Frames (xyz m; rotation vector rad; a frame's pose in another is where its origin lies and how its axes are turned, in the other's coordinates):
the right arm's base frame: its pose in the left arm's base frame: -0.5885 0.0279 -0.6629 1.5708 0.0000 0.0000
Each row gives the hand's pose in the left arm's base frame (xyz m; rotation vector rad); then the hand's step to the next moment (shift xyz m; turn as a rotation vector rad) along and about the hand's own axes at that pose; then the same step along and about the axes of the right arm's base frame.
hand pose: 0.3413 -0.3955 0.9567 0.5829 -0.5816 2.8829
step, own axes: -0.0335 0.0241 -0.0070 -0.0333 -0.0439 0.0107
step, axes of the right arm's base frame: 0.0231 -0.0276 0.0213 0.0435 0.0109 -0.0338
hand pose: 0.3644 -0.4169 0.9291 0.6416 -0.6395 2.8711
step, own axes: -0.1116 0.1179 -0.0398 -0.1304 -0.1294 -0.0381
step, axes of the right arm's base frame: 0.0602 -0.1252 0.0930 0.1309 -0.0390 -0.1286
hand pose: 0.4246 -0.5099 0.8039 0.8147 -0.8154 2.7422
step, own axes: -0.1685 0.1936 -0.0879 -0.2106 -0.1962 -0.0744
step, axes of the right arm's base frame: 0.0424 -0.2422 0.1146 0.2017 -0.0779 -0.2041
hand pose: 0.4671 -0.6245 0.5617 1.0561 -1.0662 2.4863
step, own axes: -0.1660 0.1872 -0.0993 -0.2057 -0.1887 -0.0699
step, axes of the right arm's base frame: -0.0213 -0.2633 0.0519 0.1971 -0.0763 -0.1953
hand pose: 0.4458 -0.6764 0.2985 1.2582 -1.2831 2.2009
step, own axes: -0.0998 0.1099 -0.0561 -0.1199 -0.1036 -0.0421
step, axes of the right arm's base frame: -0.0412 -0.1533 -0.0007 0.1102 -0.0483 -0.1114
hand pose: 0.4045 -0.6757 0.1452 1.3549 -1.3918 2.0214
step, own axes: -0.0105 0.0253 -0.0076 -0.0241 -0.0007 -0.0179
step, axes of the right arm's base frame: -0.0166 -0.0229 0.0029 0.0031 -0.0211 -0.0211
